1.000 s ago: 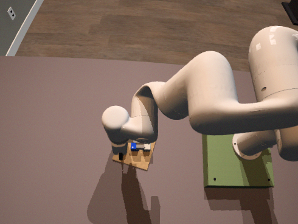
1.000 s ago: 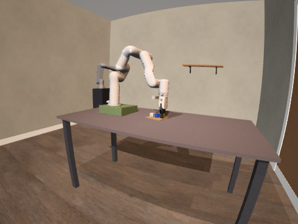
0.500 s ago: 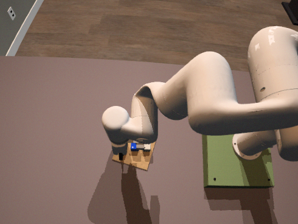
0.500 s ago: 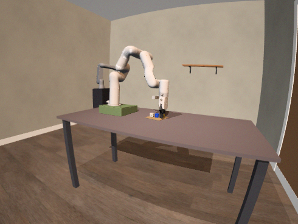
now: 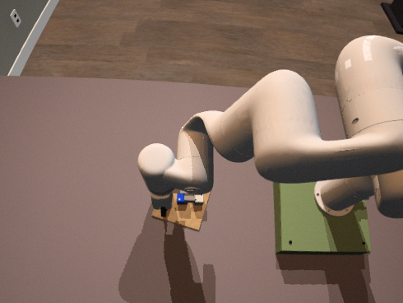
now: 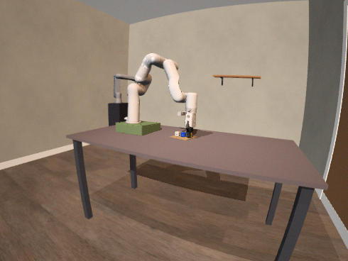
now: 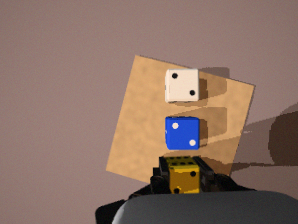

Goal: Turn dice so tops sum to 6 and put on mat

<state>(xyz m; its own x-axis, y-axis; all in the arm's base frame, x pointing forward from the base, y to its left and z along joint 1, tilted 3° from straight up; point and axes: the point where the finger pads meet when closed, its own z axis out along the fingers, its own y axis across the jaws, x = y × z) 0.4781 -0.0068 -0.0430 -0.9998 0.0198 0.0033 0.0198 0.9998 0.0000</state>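
The yellow die lies 10 mm below my hand. The rest, counted from my hand: blue die 50 mm behind, 10 mm below; tan mat 50 mm behind, 20 mm below; white die 90 mm behind, 10 mm below.
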